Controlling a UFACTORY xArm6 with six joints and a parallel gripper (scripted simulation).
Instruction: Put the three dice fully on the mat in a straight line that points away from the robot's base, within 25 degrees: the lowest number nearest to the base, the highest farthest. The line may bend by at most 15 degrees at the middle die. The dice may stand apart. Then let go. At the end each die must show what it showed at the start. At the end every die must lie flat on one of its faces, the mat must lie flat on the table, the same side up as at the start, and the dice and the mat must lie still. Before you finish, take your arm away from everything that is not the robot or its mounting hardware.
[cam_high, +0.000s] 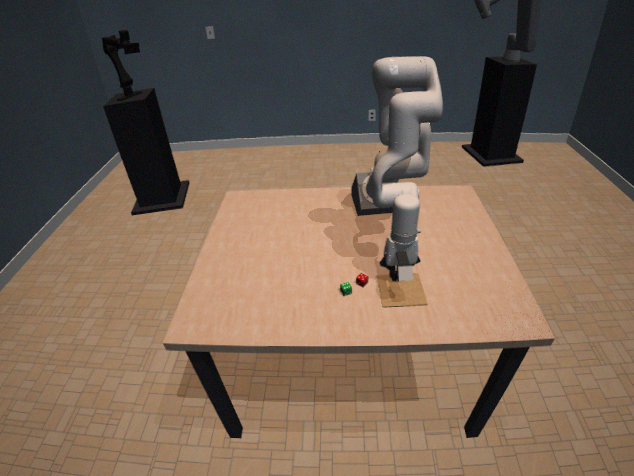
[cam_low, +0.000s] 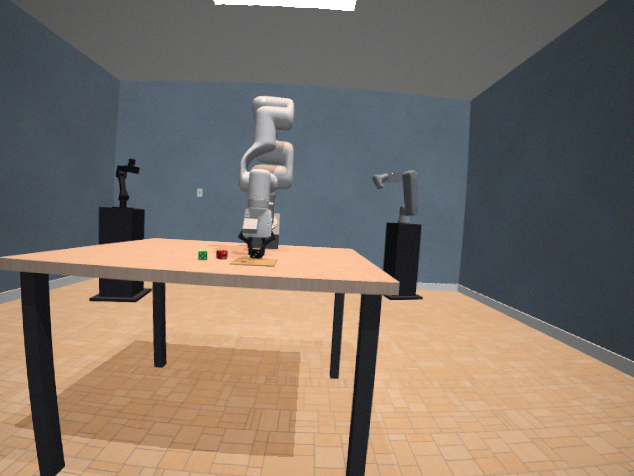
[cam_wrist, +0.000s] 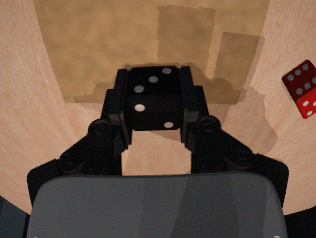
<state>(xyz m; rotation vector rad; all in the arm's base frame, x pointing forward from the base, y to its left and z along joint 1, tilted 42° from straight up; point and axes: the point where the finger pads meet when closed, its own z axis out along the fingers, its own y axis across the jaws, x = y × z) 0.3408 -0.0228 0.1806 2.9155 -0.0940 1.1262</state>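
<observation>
My hand is 1 cm above the black die. Round my hand: green die 2 cm ahead, 18 cm to the right, 2 cm below; then tan mat 5 cm ahead, 3 cm below; then red die 1 cm behind, 12 cm to the right, 2 cm below.
</observation>
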